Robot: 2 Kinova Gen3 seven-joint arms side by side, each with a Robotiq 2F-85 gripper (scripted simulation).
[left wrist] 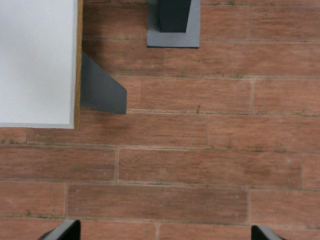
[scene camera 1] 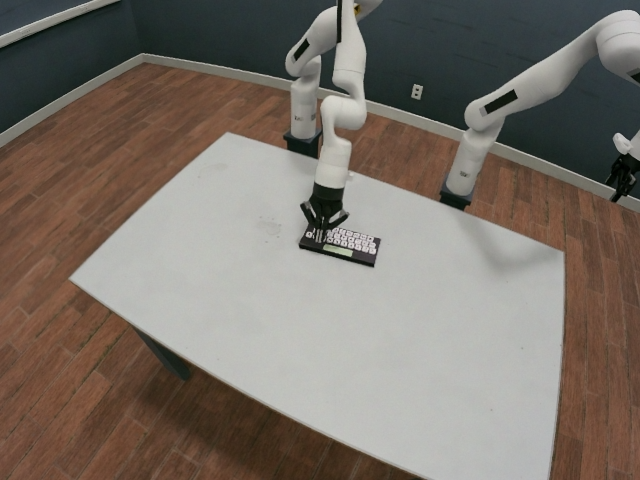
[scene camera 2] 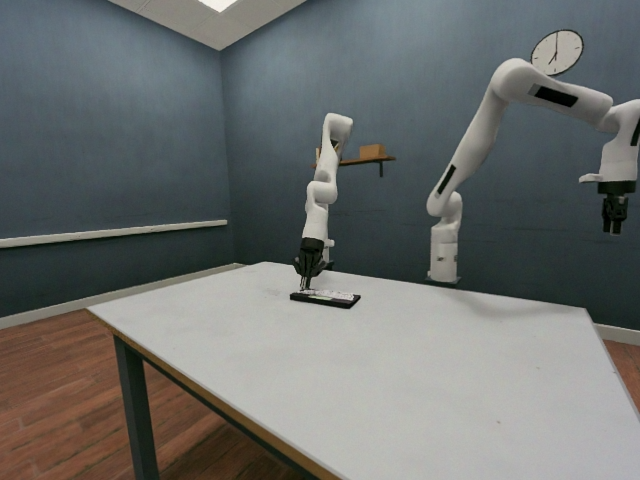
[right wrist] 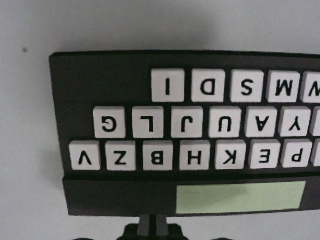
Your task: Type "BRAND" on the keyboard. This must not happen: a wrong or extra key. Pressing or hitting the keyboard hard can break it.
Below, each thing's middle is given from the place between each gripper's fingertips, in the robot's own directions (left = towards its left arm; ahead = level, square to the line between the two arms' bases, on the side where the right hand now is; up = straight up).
The key [right wrist: 260,121] lies 5 cm to the left of my right hand [scene camera 1: 318,241], 5 cm behind it and 4 cm below it.
I see the key 69 cm to the right of my left hand [scene camera 2: 611,233], 42 cm ahead of it and 18 cm below it.
